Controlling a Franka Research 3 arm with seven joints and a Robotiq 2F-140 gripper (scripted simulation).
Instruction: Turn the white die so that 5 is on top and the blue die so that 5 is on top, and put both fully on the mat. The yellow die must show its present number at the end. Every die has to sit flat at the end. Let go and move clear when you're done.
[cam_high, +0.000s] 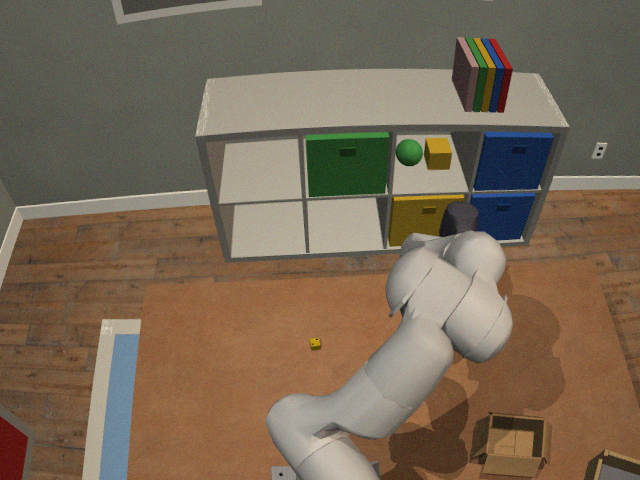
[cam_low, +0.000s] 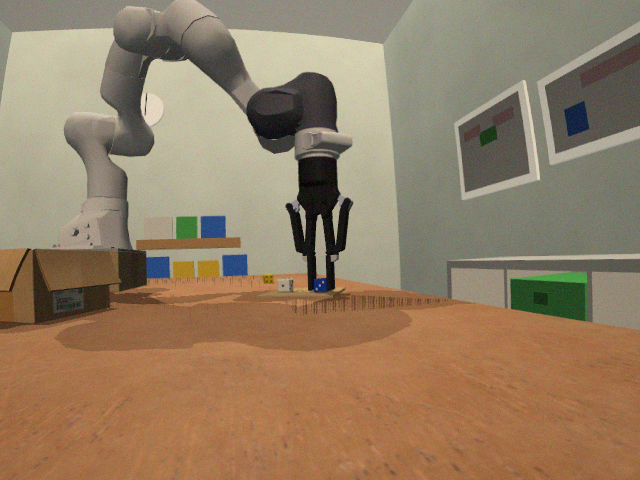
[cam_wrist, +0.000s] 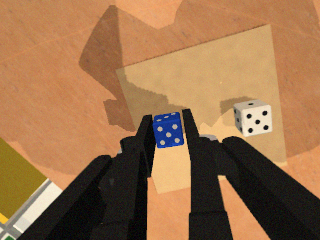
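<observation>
My gripper is now 20 mm above the blue die. Also, from my hand: tan mat: 30 mm behind, 20 mm to the left, 40 mm below; then yellow die: 90 mm behind, 340 mm to the left, 30 mm below; then white die: 60 mm behind, 40 mm to the left, 20 mm below.
</observation>
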